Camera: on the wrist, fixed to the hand. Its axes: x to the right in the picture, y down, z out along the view.
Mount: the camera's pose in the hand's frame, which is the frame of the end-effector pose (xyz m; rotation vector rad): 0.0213 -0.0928 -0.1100 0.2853 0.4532 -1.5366
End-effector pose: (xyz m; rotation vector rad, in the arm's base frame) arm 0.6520 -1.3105 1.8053 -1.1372 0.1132 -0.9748
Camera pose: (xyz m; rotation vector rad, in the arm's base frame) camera 0.5511 -1.4104 1.8371 -0.5636 -0.6188 -2.4920
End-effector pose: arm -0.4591 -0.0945 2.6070 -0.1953 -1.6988 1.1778
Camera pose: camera -0.3462 -0.0620 2.6929 0.8335 -0.7929 0.1282
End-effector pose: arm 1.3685 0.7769 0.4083 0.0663 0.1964 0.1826
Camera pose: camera 1.3832 0.6951 0.2889 0.1400 0.6679 -1.3778
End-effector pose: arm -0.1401 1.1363 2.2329 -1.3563 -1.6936 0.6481
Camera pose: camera -0.0948 1.1188 2.3700 0.2112 -1.6153 -0.3079
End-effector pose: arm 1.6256 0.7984 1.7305 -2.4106 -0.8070 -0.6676
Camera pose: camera 1.5487 0.8058 1.8538 -0.9145 -2.2415 -1.3704
